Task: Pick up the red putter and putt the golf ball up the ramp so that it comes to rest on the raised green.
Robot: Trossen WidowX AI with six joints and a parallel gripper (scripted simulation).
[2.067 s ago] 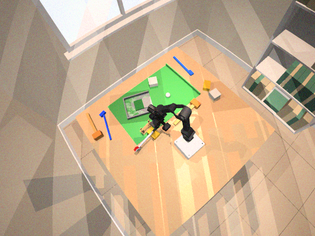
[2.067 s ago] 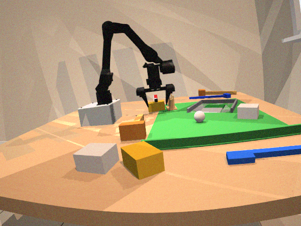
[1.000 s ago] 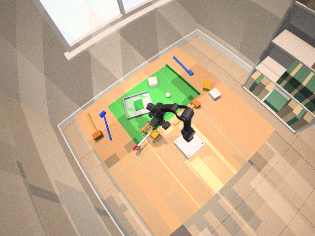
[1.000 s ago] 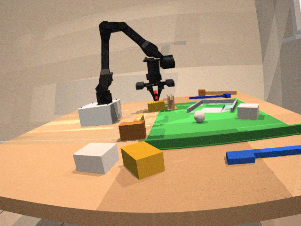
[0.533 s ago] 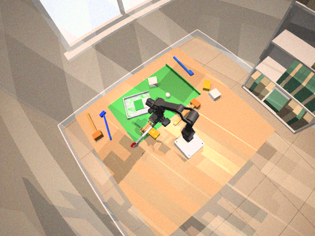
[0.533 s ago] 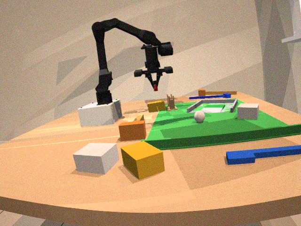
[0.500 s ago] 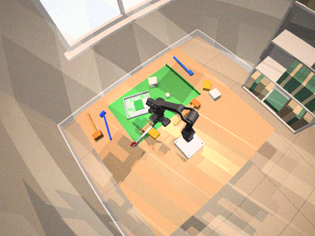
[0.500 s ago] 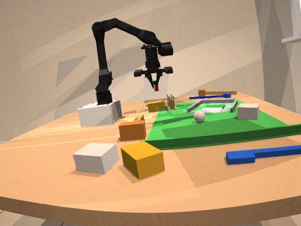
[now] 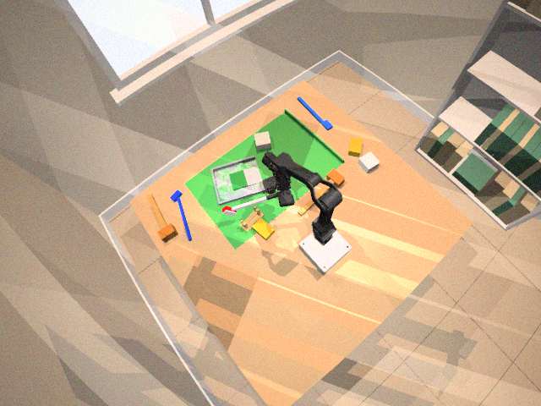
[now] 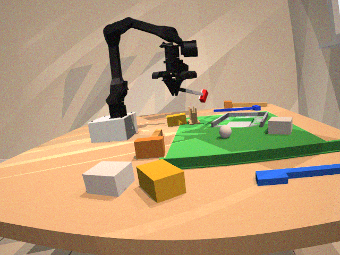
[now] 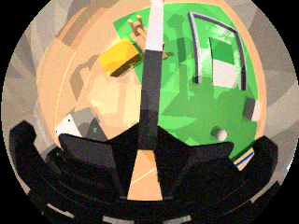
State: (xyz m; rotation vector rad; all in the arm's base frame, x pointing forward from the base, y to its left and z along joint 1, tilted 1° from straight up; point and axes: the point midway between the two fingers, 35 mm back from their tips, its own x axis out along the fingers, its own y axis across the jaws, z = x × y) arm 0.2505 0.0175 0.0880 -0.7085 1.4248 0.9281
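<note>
Right now the red putter is 130 mm to the left of my gripper tip and 70 mm ahead of it. The rest, counted from my gripper tip: green mat (230 mm ahead, 150 mm below, 60 mm to the right); then white golf ball (180 mm to the right, 170 mm ahead, 120 mm below); then wooden stand (160 mm to the left, 110 mm below, 60 mm ahead).
</note>
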